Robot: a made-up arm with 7 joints.
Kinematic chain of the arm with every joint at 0, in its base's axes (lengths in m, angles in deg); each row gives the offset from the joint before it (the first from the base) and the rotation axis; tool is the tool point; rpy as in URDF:
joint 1: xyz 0 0 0.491 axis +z
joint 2: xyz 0 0 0 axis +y
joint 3: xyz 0 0 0.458 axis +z
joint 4: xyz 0.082 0 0 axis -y
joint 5: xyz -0.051 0 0.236 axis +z
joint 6: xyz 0 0 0 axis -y
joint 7: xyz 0.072 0 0 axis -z
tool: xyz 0 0 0 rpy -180 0 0
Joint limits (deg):
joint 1: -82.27..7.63
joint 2: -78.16..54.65
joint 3: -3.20..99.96
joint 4: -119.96..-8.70
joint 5: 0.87..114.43
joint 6: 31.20..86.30
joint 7: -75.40..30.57
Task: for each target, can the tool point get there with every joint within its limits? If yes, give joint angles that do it. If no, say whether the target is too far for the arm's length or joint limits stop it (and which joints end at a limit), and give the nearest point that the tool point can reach.
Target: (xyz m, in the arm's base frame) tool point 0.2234 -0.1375 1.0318
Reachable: yes | joints -72.84 -16.44 24.37 -93.43 29.96 63.18 -58.58
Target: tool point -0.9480 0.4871 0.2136
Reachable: no: too far | nearest point -0.6547 0.3364 0.5375 | short by 0.462 m
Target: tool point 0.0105 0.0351 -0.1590
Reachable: no: joint limits stop it (at a limit: joint 1, joint 2, joint 4, joint 5) | nearest point 0.4428 0.0801 0.4025 | short by 0.710 m
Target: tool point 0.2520 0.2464 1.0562
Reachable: yes | joints 0.77 1.53 40.20 -67.22 33.59 39.86 -11.71
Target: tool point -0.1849 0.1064 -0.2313
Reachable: no: joint limits stop it (at a limit: joint 1, joint 2, joint 3, joint 4, joint 6) | nearest point -0.3967 0.2659 0.4519 | short by 0.733 m
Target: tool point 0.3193 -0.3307 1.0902
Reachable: yes | joints -66.15 38.25 87.78 -19.05 51.36 47.28 12.40
